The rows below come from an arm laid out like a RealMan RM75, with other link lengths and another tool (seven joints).
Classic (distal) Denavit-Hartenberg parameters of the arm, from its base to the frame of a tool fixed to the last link. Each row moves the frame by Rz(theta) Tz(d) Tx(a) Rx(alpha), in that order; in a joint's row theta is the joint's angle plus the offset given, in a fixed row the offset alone. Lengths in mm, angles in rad.
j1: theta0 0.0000; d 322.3; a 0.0; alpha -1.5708
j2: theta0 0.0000; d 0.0; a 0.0; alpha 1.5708
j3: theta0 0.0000; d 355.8; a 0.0; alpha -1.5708
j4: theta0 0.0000; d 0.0; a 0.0; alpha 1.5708
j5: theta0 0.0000; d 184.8; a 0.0; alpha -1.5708
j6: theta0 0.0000; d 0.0; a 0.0; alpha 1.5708
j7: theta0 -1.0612; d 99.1; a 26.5; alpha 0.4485
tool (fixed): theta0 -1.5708; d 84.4; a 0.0; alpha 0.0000
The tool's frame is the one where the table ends.
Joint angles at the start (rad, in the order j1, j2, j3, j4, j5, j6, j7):
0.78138 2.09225 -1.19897 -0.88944 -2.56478 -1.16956 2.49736
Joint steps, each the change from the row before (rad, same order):
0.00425 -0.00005 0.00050 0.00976 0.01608 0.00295 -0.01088
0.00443 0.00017 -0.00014 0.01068 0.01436 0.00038 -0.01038
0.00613 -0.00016 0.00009 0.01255 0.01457 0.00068 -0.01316
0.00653 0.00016 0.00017 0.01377 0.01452 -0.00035 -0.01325
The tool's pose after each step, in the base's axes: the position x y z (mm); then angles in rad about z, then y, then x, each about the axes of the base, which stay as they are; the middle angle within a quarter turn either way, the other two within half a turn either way. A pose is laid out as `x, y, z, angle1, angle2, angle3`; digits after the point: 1 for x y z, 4 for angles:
282.6, 499.5, -5.4, -1.9800, 0.1558, -2.3513
280.6, 499.3, -8.3, -1.9758, 0.1456, -2.3614
278.1, 499.6, -11.1, -1.9741, 0.1343, -2.3722
275.6, 499.5, -14.4, -1.9718, 0.1234, -2.3848

